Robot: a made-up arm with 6 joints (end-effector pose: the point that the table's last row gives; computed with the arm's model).
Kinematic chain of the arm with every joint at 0, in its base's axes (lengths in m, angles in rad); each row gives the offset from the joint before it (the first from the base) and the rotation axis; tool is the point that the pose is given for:
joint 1: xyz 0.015 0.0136 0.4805 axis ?
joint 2: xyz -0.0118 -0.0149 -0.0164 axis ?
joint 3: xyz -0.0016 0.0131 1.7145 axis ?
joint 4: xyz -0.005 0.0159 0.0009 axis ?
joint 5: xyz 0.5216 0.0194 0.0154 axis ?
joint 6: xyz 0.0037 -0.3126 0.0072 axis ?
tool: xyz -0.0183 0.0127 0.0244
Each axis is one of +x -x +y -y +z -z.
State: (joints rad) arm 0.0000 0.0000 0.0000 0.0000 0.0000 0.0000
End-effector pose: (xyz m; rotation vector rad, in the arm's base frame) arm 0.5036 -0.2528 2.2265 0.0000 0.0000 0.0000
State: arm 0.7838 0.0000 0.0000 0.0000 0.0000 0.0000
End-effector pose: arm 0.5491 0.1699 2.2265 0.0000 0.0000 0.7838
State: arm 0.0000 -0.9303 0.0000 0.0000 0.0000 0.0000
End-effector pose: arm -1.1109 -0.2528 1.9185 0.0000 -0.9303 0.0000
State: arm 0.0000 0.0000 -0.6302 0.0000 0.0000 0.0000
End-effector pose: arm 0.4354 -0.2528 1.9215 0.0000 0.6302 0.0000
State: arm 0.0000 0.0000 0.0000 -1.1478 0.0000 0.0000
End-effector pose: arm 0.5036 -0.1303 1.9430 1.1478 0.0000 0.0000
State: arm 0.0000 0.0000 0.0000 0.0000 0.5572 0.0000
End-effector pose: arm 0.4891 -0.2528 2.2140 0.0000 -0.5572 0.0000
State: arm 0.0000 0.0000 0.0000 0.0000 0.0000 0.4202
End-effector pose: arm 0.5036 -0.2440 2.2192 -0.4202 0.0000 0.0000
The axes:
joint 1: +z
joint 2: +y
joint 3: -y
joint 4: -x
joint 5: -y
joint 6: -x

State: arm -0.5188 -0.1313 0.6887 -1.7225 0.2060 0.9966
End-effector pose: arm 0.2894 -0.1056 2.3485 0.5342 -0.9993 -0.3600
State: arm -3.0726 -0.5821 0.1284 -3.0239 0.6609 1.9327
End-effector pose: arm 0.5824 -0.2354 2.2094 -0.0724 -1.6543 -2.6400
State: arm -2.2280 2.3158 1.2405 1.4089 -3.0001 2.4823
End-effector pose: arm -1.0551 -1.3801 -1.0233 2.0445 0.3740 1.7204
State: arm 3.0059 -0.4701 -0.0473 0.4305 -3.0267 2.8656
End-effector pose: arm 0.4171 0.2030 2.3538 0.7353 0.4743 -0.2678
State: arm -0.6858 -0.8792 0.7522 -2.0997 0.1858 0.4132
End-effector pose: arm -0.7697 0.8101 2.0684 0.8727 -1.5626 0.7218
